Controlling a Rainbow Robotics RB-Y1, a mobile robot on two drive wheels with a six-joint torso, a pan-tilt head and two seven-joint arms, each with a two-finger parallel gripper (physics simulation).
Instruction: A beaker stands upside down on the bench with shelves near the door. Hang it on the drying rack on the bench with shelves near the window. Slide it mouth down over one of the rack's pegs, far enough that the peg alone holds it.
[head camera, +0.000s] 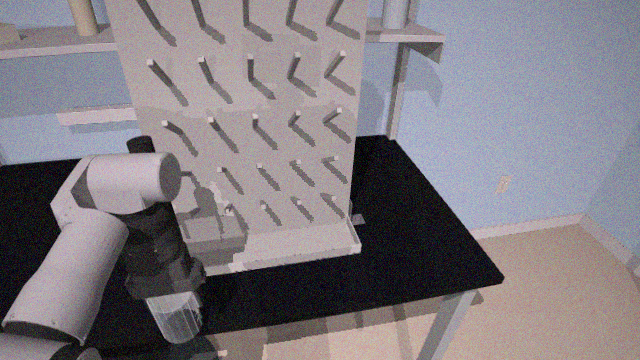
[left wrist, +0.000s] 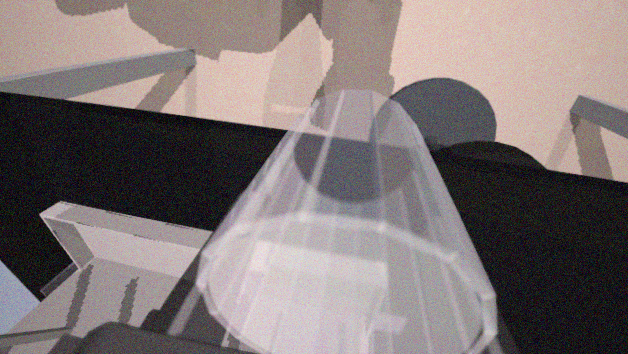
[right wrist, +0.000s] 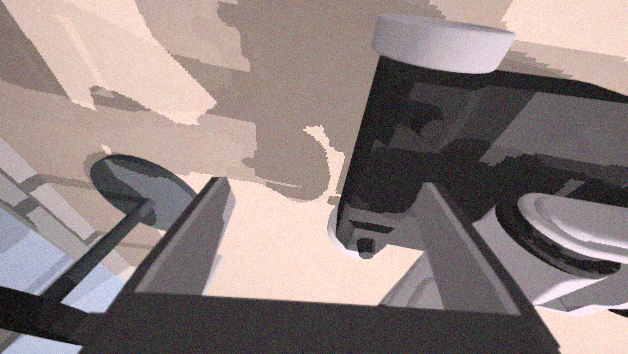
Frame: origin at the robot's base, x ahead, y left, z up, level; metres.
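Seen in the pictures: left gripper, fingertip midpoint: (head camera: 178, 306) (left wrist: 342, 219); right gripper, fingertip midpoint: (right wrist: 322, 191).
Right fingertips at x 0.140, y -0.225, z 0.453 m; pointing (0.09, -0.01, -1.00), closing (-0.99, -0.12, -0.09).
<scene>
Pixels of each thing's top centre, then the offset from my right fingertips to it. "spot": a spot on its surface instead. Level surfaces: height alone.
- clear beaker, top centre: (left wrist: 331, 324) (head camera: 169, 294) dy +0.374, dx +0.419, dz +0.474 m
- black bench, surface height: dz +0.310 m
- tan cylinder, surface spot: (head camera: 85, 17) spot: dy +0.599, dx +1.025, dz +0.811 m
- pale container, surface spot: (head camera: 395, 14) spot: dy -0.209, dx +0.977, dz +0.806 m
The clear beaker (head camera: 176, 320) (left wrist: 430, 240) hangs below my left gripper (head camera: 169, 294), which is shut on it. In the head view it is at the lower left, in front of the rack and apart from it. In the left wrist view a pale ring edge is at its near end; I cannot tell surely which end is the mouth. The drying rack (head camera: 190, 112) (left wrist: 135, 225) stands upright on the black bench (head camera: 410, 200) (left wrist: 125, 150), with rows of pegs facing me and a tray along its foot. My arm hides its lower left pegs. My right gripper (right wrist: 322, 191) is open and empty.
A wall shelf (head camera: 405, 37) runs behind the rack, with a tan cylinder (head camera: 85, 17) and a pale container (head camera: 395, 14) on it. The bench's front edge runs beneath the held beaker in the left wrist view. A dark round disc (right wrist: 150, 187) shows in the right wrist view.
</scene>
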